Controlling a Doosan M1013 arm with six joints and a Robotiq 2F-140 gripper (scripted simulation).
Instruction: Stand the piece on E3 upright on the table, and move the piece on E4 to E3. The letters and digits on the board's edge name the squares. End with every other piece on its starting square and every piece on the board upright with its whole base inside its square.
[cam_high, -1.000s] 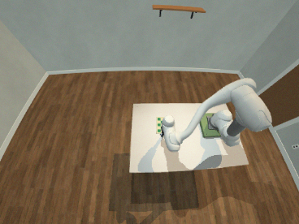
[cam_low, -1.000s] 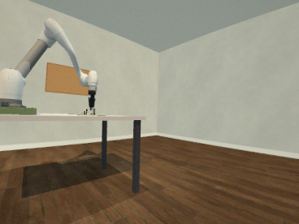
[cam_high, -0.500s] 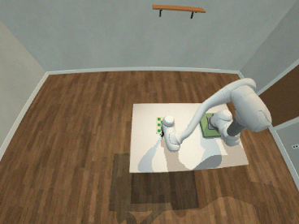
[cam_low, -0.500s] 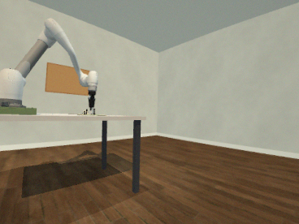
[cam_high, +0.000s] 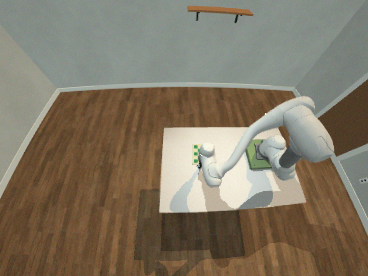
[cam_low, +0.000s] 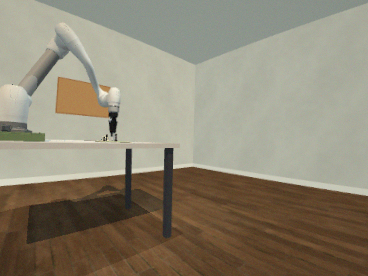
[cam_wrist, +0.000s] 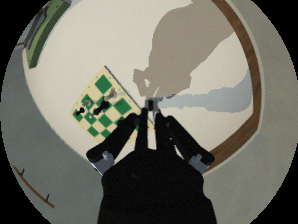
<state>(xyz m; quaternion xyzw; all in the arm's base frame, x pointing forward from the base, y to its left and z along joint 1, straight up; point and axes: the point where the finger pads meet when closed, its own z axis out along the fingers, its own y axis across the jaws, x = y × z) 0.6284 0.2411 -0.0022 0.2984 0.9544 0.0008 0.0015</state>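
Now: the dark piece 3 cm below my hand. Round my hand: green-and-white chessboard: 14 cm to the right, 4 cm below, 2 cm behind; pale piece: 7 cm to the right, 7 cm behind, 2 cm below.
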